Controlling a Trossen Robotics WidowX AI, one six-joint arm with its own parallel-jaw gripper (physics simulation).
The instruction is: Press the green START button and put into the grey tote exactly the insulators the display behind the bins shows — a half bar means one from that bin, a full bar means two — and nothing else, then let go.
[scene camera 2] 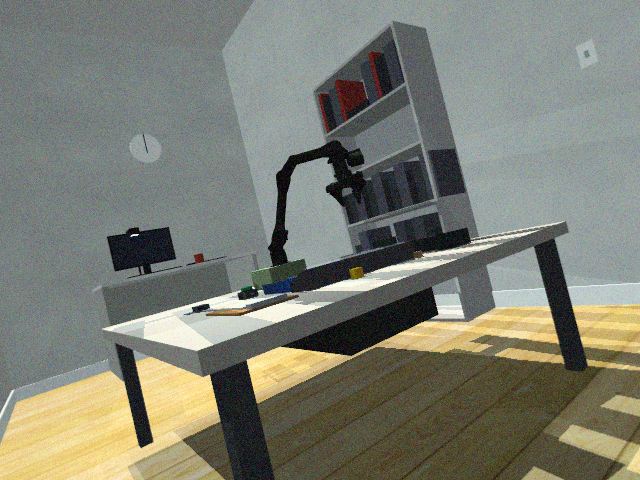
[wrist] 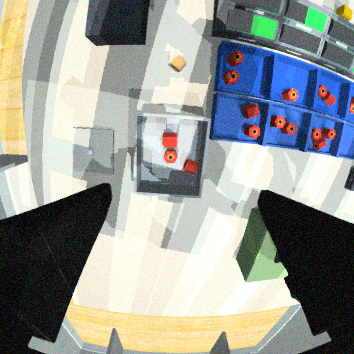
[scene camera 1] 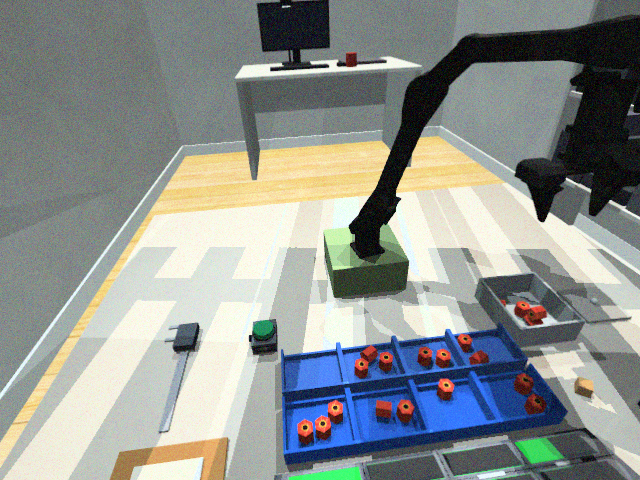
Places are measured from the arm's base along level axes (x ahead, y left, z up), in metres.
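Where they show: gripper, fingertip midpoint: (scene camera 2: 351,205) (wrist: 187,194) (scene camera 1: 566,218); arm's base at its link origin: (scene camera 2: 280,264) (scene camera 1: 367,248).
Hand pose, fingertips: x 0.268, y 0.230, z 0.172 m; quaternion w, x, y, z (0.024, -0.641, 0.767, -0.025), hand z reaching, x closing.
Observation:
Each offset is from my fingertips to the top centre of the thing. "pt": to the spot under its first point.
My gripper (scene camera 1: 568,217) (scene camera 2: 351,202) (wrist: 187,194) is open and empty, high above the table near the tote. The grey tote @(dy +0.018, dx -0.023, dz -0.202 m) (scene camera 1: 553,333) (wrist: 205,155) holds three red insulators, one of them upright @(dy +0.018, dx -0.027, dz -0.226 m) (wrist: 170,156). The blue bins (scene camera 1: 310,369) (wrist: 295,75) stand beside it; the back-left bin in scene camera 1 is empty, the others hold one to three insulators each. The display @(pt dy -0.257, dx +0.185, dz -0.211 m) (wrist: 299,37) behind them shows a half green bar @(dy -0.163, dx +0.213, dz -0.210 m) (scene camera 1: 540,450) (wrist: 264,26), another half bar @(dy -0.278, dx +0.236, dz -0.193 m) (wrist: 316,19) and a wide green bar @(pt dy -0.476, dx +0.136, dz -0.214 m) (scene camera 1: 325,472), partly cut off. The green START button @(dy -0.509, dx -0.151, dz -0.215 m) (scene camera 1: 263,329) (scene camera 2: 246,289) stands left of the bins.
A thin grey plate @(dy +0.185, dx +0.004, dz -0.249 m) (scene camera 1: 594,307) (wrist: 93,150) lies beside the tote. A wooden block @(dy -0.019, dx +0.146, dz -0.236 m) (scene camera 1: 584,386) (wrist: 178,63), a yellow block @(dy -0.440, dx +0.287, dz -0.229 m) (scene camera 2: 356,272) (wrist: 344,12) and a dark box @(pt dy +0.075, dx +0.223, dz -0.204 m) (wrist: 117,22) are on the table. Caliper @(pt dy -0.661, dx -0.204, dz -0.237 m) (scene camera 1: 186,335) and clipboard @(pt dy -0.622, dx +0.036, dz -0.250 m) (scene camera 1: 214,449) lie left. The arm stands on a green base (scene camera 1: 367,279).

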